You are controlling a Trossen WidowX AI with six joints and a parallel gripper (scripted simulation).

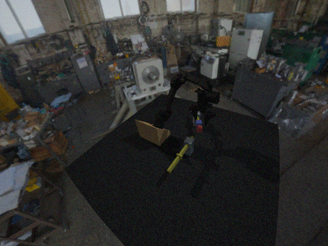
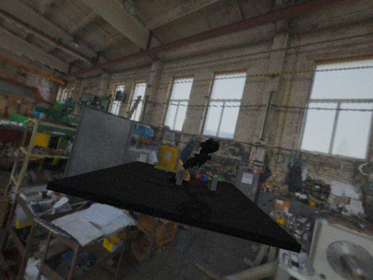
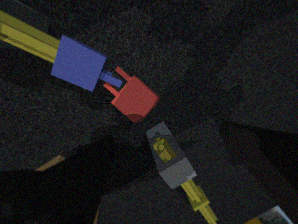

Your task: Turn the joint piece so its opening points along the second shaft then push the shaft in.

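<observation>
Now: gripper tip 7 cm above the red square joint piece, 2 cm to the right of it and 1 cm past it.
</observation>
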